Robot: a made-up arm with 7 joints. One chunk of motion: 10 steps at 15 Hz.
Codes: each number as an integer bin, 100 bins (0 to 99) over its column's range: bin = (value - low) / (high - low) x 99, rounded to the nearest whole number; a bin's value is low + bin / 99 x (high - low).
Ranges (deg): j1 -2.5..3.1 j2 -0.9..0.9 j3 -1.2..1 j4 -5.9..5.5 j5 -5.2..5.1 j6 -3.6..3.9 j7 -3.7..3
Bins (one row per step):
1: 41 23 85 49 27 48 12
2: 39 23 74 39 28 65 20
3: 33 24 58 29 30 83 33
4: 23 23 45 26 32 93 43
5: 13 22 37 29 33 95 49
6: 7 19 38 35 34 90 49
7: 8 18 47 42 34 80 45
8: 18 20 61 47 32 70 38
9: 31 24 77 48 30 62 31
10: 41 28 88 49 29 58 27
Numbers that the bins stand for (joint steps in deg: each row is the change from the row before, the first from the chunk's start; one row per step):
1: -0.181 -0.482 0.689 -0.258 -2.391 0.036 -2.888
2: -0.294 -0.482 0.444 -1.409 -2.287 1.324 -2.346
3: -0.633 -0.464 0.089 -2.561 -2.079 2.688 -1.467
4: -1.199 -0.482 -0.200 -2.906 -1.871 3.445 -0.790
5: -1.765 -0.500 -0.378 -2.561 -1.767 3.597 -0.384
6: -2.104 -0.555 -0.356 -1.870 -1.663 3.218 -0.384
7: -2.047 -0.573 -0.156 -1.064 -1.663 2.461 -0.655
8: -1.482 -0.536 0.156 -0.488 -1.871 1.703 -1.128
9: -0.746 -0.464 0.511 -0.373 -2.079 1.097 -1.602
10: -0.181 -0.391 0.756 -0.258 -2.183 0.794 -1.873

